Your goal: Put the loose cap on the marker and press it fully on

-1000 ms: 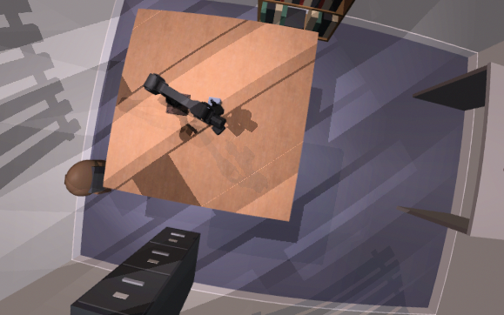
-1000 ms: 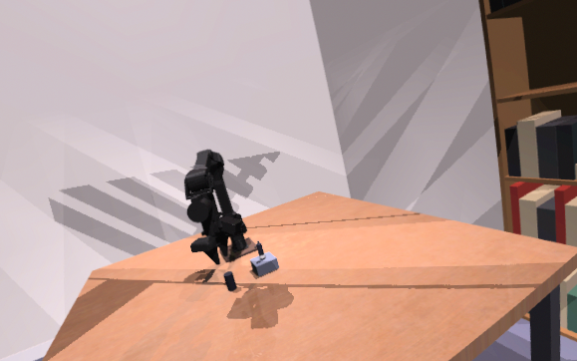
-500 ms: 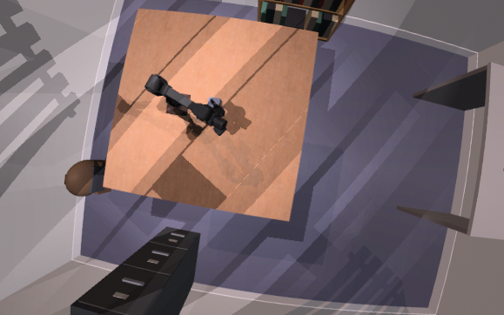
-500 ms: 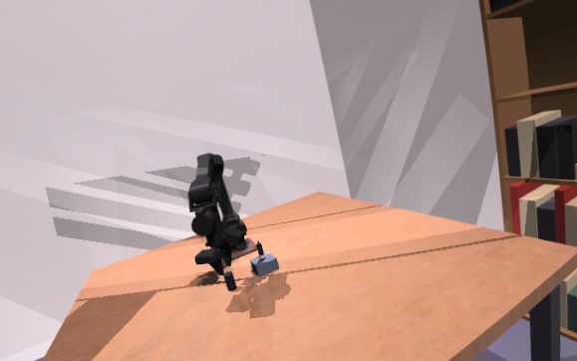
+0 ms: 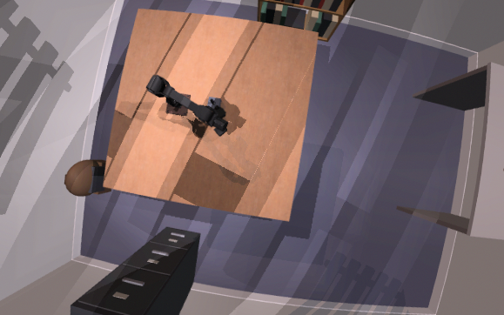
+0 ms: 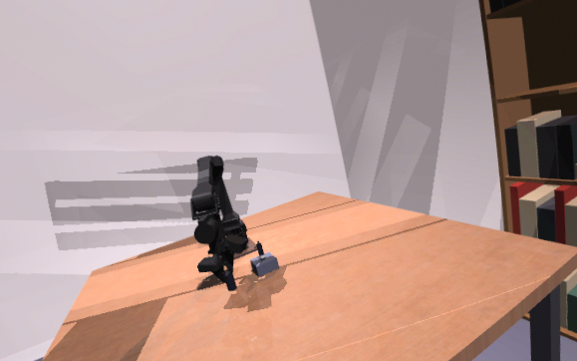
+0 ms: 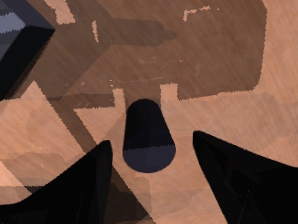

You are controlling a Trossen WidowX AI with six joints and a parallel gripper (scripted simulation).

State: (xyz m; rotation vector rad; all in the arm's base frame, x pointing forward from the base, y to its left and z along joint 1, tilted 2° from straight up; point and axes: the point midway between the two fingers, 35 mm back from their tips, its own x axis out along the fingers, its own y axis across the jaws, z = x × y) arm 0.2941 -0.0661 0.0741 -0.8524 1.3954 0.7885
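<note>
My gripper tip is now 10 mm above the dark marker cap. Round my gripper tip: blue-grey holder block 120 mm to the left, 60 mm behind, 20 mm below.
</note>
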